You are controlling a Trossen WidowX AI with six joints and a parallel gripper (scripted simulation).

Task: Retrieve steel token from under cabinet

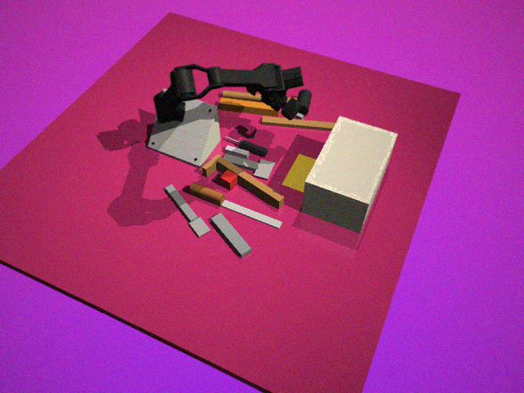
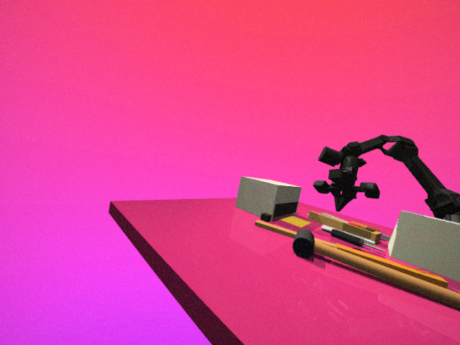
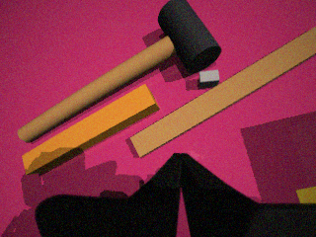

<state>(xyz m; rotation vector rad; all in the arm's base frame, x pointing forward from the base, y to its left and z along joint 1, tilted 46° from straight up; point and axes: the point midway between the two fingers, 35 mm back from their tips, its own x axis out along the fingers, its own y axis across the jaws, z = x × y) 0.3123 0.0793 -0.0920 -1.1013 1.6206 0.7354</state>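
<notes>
My gripper tip is now 13 cm past the orange bar, 7 cm to the right of it and 10 cm above it. Also, from my gripper tip: red cube (7 cm behind, 28 cm to the right, 9 cm below); dark screwdriver (8 cm behind, 11 cm to the right, 10 cm below); grey token (33 cm ahead, 10 cm to the right, 11 cm below).
</notes>
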